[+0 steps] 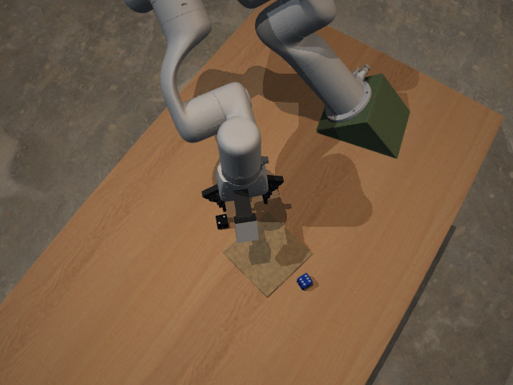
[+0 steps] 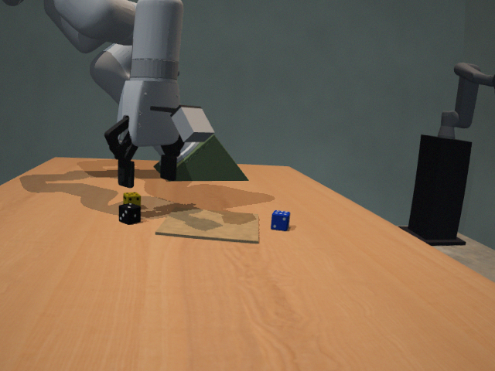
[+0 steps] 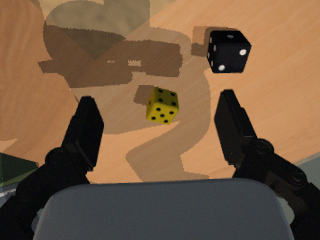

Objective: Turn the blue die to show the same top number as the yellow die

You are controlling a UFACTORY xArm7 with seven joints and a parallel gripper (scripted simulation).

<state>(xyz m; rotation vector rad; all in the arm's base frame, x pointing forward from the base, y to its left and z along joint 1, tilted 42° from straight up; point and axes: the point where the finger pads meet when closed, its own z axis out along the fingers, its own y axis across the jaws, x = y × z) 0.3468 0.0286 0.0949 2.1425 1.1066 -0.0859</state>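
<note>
Right now my hand is 5 cm above the yellow die, 3 cm to the left of it and 2 cm past it. Also, from my hand: black die 6 cm ahead, 5 cm below, 2 cm to the right; then tan mat 10 cm to the left, 6 cm below, 5 cm ahead; then blue die 21 cm to the left, 5 cm below, 5 cm ahead.
</note>
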